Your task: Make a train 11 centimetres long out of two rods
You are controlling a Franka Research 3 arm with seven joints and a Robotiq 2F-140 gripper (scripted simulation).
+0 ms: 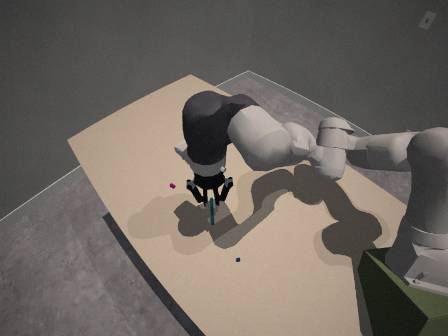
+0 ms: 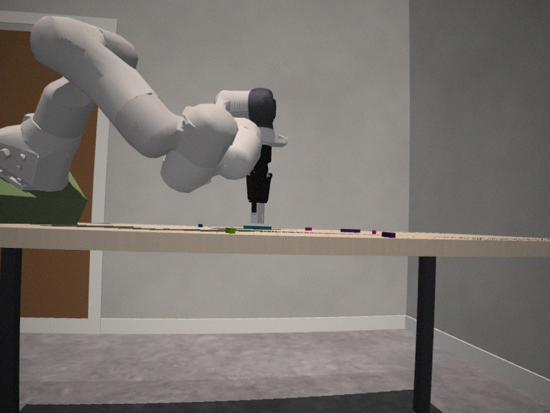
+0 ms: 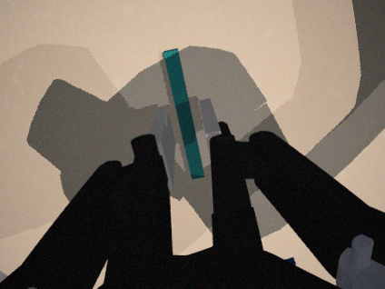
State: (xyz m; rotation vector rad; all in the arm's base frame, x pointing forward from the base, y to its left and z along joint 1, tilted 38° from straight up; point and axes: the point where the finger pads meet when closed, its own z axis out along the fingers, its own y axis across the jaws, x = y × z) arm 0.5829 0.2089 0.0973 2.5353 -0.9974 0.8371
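The turquoise rod is 5 cm below my hand. Round my hand: blue rod (17 cm behind, 9 cm to the left, 5 cm below); then lime rod (46 cm to the right, 19 cm behind, 5 cm below).
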